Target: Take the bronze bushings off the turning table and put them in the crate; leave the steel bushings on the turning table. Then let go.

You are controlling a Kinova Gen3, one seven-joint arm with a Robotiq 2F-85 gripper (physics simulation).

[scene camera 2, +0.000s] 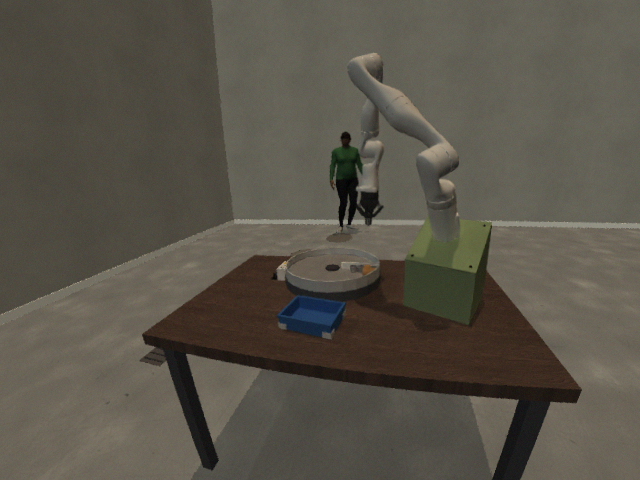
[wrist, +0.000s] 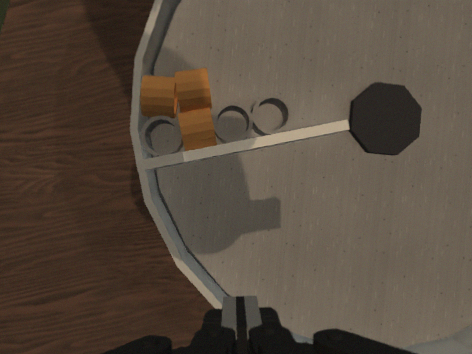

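Where they show: gripper, fingertip midpoint: [scene camera 2: 368, 225] [wrist: 240, 320]; arm's base, origin of the base link: [scene camera 2: 445, 233].
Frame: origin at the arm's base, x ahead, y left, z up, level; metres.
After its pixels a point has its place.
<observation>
The round turning table [scene camera 2: 330, 285] {x 0.401, y 0.119, z -0.190 m} [wrist: 325, 225] {x 0.397, y -0.170, z -0.207 m} has a raised rim. In the wrist view three bronze bushings lie on their sides near the rim: one bushing [wrist: 158, 96] {x 0.270, y -0.052, z -0.175 m} beside the rim, a second [wrist: 193, 90] {x 0.298, y -0.050, z -0.175 m} touching it, and a third [wrist: 198, 129] {x 0.298, y -0.081, z -0.175 m} against the bar. Three steel bushings stand upright: one [wrist: 149, 140] {x 0.256, y -0.083, z -0.201 m} by the rim, one [wrist: 248, 122] {x 0.339, y -0.077, z -0.192 m} in the middle and one [wrist: 286, 115] {x 0.370, y -0.075, z -0.188 m} nearest the hub. The blue crate [scene camera 2: 311, 316] {x 0.433, y 0.244, z -0.255 m} is in front of the turning table. My gripper [scene camera 2: 368, 223] {x 0.310, y -0.176, z -0.025 m} [wrist: 240, 320] {x 0.310, y -0.176, z -0.025 m} is shut and empty, high above the turning table's far right side.
A pale bar [wrist: 215, 149] {x 0.310, y -0.097, z -0.174 m} runs from the rim to the dark hub [wrist: 385, 119] {x 0.456, y -0.085, z -0.199 m}. The green base block [scene camera 2: 439, 291] {x 0.016, y 0.131, z -0.167 m} carries the arm at the right of the brown table [scene camera 2: 403, 351] {x 0.116, y 0.345, z -0.260 m}. A white device [scene camera 2: 281, 270] {x 0.681, y -0.014, z -0.208 m} sits left of the turning table. A person [scene camera 2: 345, 165] stands behind.
</observation>
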